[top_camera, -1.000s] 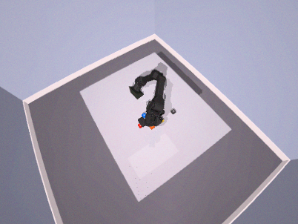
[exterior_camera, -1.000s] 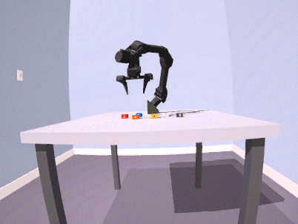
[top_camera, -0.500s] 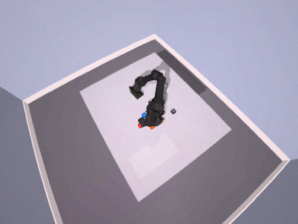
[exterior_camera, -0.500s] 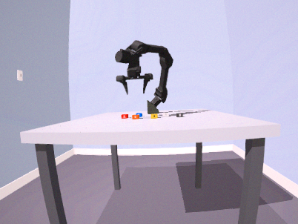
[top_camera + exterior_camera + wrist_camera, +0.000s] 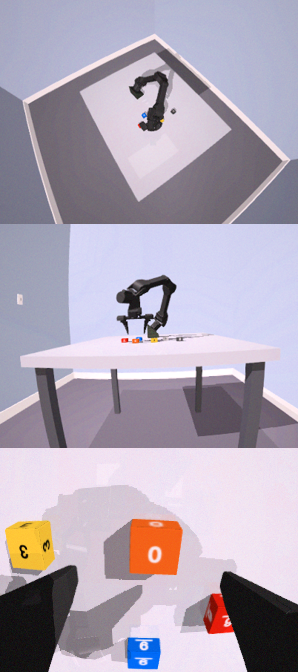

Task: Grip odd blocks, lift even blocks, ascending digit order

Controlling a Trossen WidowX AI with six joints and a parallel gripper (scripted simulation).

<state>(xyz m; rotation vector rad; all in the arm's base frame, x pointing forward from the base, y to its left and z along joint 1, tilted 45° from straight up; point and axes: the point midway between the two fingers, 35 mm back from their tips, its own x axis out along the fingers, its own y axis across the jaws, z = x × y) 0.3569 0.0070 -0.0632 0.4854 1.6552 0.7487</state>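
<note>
My gripper tip is now 3 cm above the orange block. From my gripper tip the other things lie so: yellow block 9 cm to the left, 3 cm below, 1 cm behind; red block 8 cm to the right, 5 cm behind, 3 cm below; blue block 12 cm behind, 3 cm below, 1 cm to the right.
</note>
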